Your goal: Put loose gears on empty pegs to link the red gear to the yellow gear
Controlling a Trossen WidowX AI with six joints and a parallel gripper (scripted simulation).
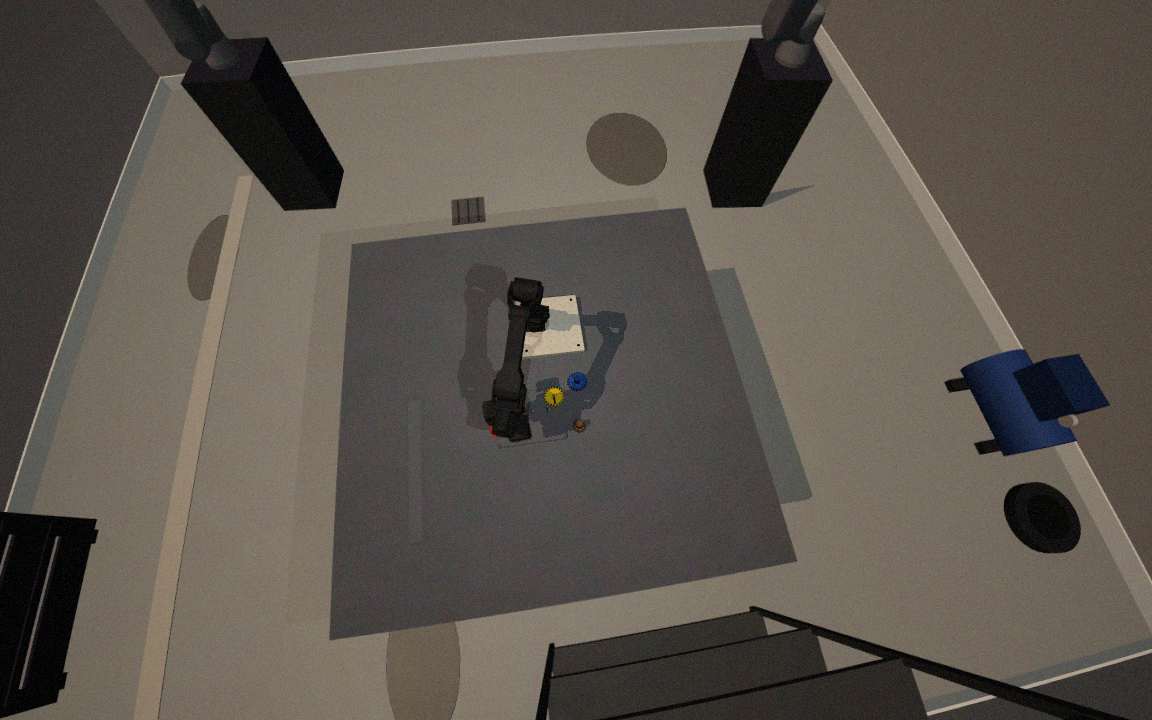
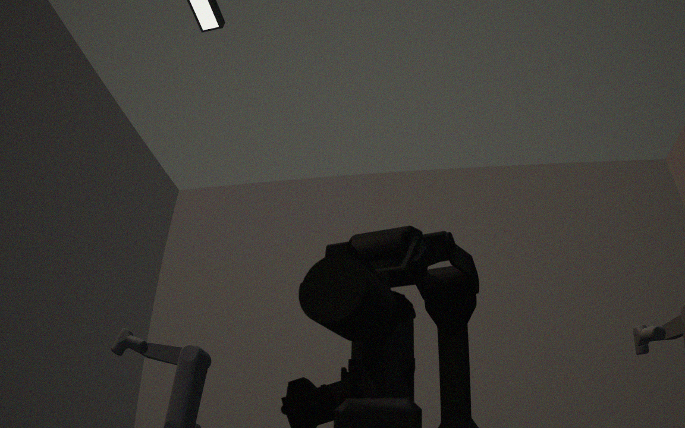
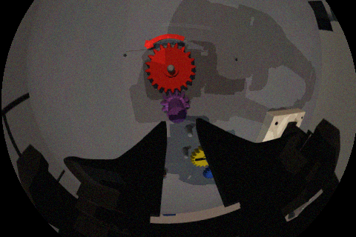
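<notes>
The purple gear is 40 mm below my gripper tip. Round my gripper tip: brown gear: 180 mm to the left, 50 mm below, 30 mm ahead; yellow gear: 110 mm to the left, 70 mm behind, 50 mm below; red gear: 50 mm to the right, 50 mm below, 10 mm ahead.
</notes>
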